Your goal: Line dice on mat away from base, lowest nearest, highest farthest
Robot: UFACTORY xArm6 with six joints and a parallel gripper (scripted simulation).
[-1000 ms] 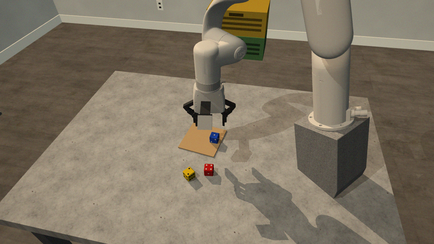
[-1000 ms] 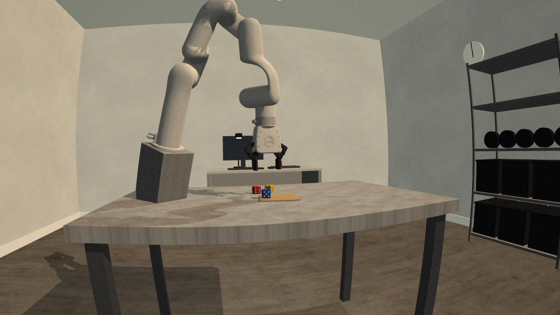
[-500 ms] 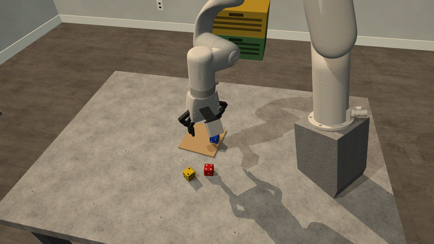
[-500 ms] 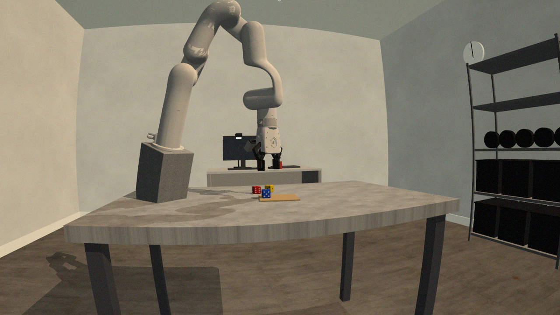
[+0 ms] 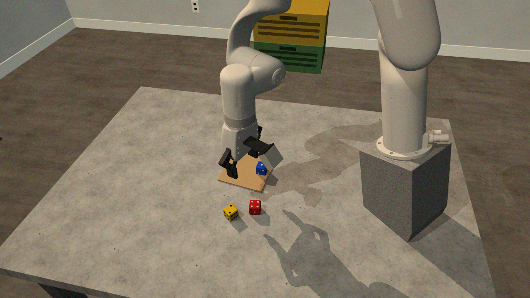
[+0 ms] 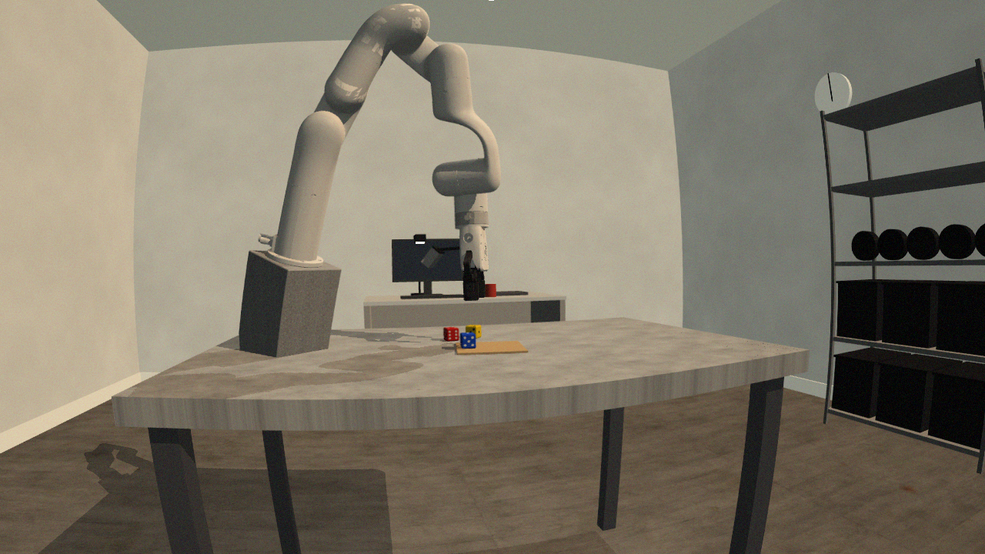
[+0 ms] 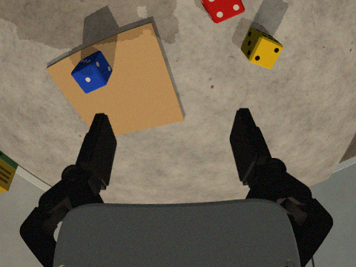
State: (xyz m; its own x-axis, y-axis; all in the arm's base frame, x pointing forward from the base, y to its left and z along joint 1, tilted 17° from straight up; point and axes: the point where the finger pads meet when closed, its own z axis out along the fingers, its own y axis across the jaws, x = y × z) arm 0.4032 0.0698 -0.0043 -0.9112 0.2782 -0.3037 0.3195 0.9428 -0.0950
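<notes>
My hand is 1 cm short of the yellow die, 10 cm to the right of it and 9 cm above it. Round my hand: red die (5 cm behind, 6 cm to the left, 9 cm below); blue die (3 cm behind, 8 cm to the right, 9 cm below); mat (2 cm ahead, 8 cm to the right, 11 cm below).
</notes>
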